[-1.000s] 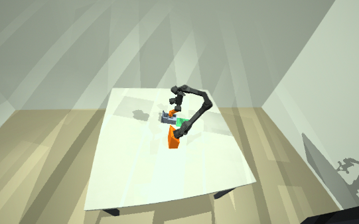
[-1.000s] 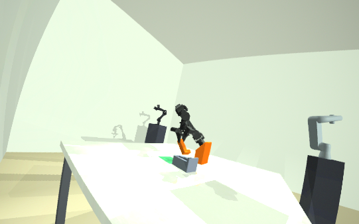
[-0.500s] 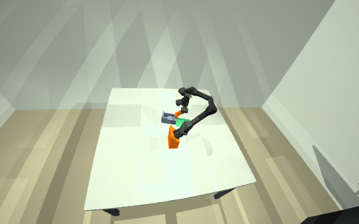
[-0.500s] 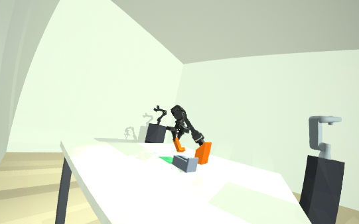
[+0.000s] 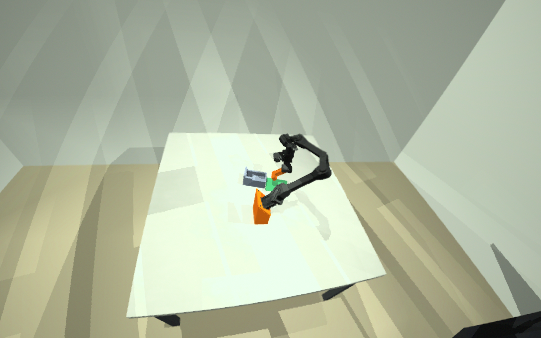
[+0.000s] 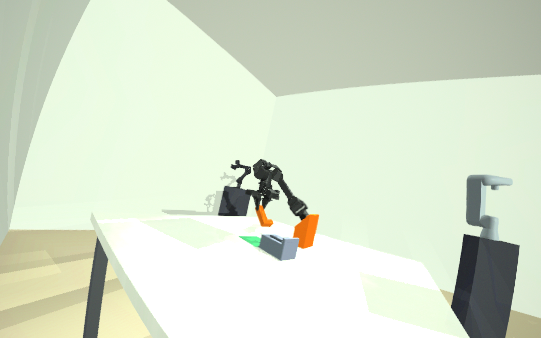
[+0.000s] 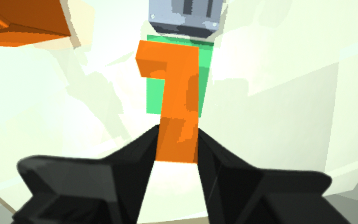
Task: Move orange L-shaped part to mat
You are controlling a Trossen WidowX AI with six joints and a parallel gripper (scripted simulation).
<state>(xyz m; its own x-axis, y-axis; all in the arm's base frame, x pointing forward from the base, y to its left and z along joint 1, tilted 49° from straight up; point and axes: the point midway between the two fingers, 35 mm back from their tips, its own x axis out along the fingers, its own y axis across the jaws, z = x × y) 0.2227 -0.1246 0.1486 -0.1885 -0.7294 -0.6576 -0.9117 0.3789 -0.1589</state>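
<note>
Right now my gripper tip is 1 cm short of the green mat, 2 cm to the right of it and 17 cm above it. The rest, counted from my gripper tip: orange L-shaped part 4 cm to the left, 3 cm below.
</note>
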